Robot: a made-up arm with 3 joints. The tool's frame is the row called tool.
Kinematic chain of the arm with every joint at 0, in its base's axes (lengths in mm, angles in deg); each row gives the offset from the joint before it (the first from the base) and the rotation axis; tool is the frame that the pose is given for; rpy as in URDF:
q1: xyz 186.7 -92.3 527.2 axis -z
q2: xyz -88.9 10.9 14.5 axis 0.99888 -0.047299 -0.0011
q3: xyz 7.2 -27 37 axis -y
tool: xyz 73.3 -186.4 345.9 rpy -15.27 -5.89 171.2
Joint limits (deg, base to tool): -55..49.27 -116.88..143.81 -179.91..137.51
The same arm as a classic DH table. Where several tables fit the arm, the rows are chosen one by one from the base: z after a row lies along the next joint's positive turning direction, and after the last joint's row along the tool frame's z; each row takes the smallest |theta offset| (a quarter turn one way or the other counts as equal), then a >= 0, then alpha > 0; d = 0 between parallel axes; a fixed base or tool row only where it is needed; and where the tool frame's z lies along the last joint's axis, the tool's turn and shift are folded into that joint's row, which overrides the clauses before.
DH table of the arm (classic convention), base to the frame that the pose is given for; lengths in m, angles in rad. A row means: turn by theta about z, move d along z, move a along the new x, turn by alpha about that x. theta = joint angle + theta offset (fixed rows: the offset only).
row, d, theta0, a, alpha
base (fixed), 0, -0.4591, 0.2083, 3.1416
q1, -0.5416, 1.159, -0.0067, 1.5697
q2, -0.0821, -1.5708, 0.037, -1.5235
q3, 0.1129, 1.512, -0.0525, 1.2918
tool (fixed), 0.3637, -0.159, 0, 0
Joint limits (rad, base to tool): -0.9599..0.8599 -2.0399..2.51 -3.14..2.4

